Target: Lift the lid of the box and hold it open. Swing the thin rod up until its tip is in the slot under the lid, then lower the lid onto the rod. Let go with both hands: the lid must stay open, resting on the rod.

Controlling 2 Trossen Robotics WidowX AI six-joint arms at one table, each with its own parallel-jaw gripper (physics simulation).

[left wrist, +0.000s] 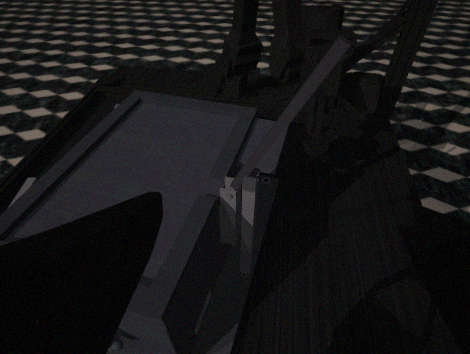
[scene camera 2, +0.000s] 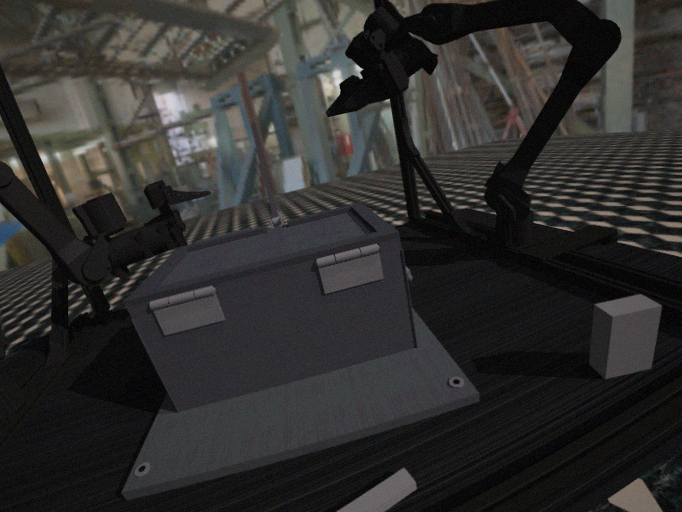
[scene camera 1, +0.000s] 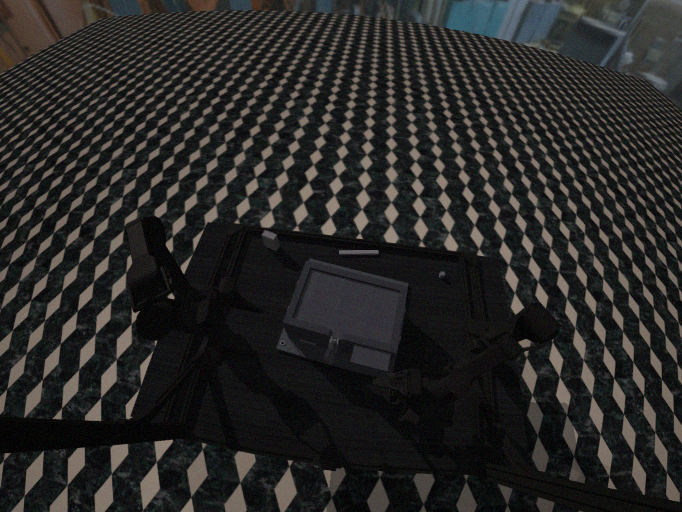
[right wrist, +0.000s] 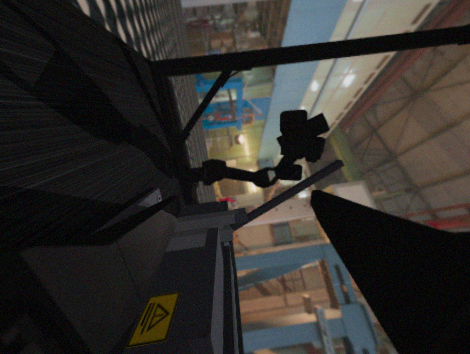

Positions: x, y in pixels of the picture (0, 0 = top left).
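Grey box: scene camera 2 [264, 373], right wrist view [167, 311], also scene camera 1 and left wrist view. Same spot on the box: [left wrist: 205, 325], [scene camera 1: 305, 344].
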